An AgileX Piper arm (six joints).
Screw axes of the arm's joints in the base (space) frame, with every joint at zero. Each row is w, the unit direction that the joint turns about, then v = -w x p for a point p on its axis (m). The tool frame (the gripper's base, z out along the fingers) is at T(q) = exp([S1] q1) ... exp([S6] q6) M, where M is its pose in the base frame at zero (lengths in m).
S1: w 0 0 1 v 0.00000 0.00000 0.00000
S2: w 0 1 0 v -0.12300 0.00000 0.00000
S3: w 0 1 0 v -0.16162 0.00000 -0.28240
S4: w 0.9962 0 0.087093 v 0.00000 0.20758 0.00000
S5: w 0 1 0 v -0.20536 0.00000 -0.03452
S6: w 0.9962 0 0.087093 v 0.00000 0.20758 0.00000
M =
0.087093 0 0.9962 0.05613
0 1 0 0.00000
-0.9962 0 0.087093 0.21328
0 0 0 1
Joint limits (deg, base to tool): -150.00..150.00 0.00..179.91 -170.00..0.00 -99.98..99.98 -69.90..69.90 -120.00..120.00
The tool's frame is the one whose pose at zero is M.
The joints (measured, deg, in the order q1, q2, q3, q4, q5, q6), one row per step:
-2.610, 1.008, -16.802, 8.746, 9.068, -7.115
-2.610, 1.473, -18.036, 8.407, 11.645, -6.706
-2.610, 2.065, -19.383, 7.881, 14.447, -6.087
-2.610, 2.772, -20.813, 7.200, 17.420, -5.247
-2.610, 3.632, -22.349, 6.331, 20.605, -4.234
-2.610, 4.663, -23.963, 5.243, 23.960, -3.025
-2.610, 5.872, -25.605, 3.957, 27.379, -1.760
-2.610, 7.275, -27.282, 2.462, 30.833, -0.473
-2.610, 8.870, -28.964, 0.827, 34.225, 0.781
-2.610, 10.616, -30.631, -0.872, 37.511, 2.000
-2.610, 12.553, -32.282, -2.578, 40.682, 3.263
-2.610, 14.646, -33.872, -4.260, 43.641, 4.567
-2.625, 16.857, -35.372, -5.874, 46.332, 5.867
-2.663, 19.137, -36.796, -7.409, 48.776, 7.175
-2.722, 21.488, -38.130, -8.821, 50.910, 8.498
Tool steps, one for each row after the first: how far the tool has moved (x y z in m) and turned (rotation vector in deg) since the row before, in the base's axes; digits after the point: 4 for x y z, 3 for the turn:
-0.0006, 0.0005, 0.0025, 0.028, 1.791, 0.313
-0.0005, 0.0005, 0.0027, 0.068, 2.038, 0.269
-0.0004, 0.0003, 0.0027, 0.157, 2.250, 0.198
-0.0003, 0.0001, 0.0028, 0.178, 2.520, 0.079
0.0000, -0.0002, 0.0028, 0.204, 2.795, -0.095
0.0003, -0.0005, 0.0027, 0.118, 3.016, -0.308
0.0007, -0.0009, 0.0027, -0.008, 3.213, -0.547
0.0013, -0.0013, 0.0027, -0.127, 3.332, -0.767
0.0017, -0.0017, 0.0027, -0.187, 3.377, -0.949
0.0024, -0.0019, 0.0027, -0.126, 3.441, -1.114
0.0031, -0.0021, 0.0026, -0.060, 3.411, -1.252
0.0038, -0.0023, 0.0025, -0.017, 3.314, -1.350
0.0043, -0.0023, 0.0023, 0.033, 3.174, -1.436
0.0050, -0.0023, 0.0022, 0.114, 2.985, -1.476

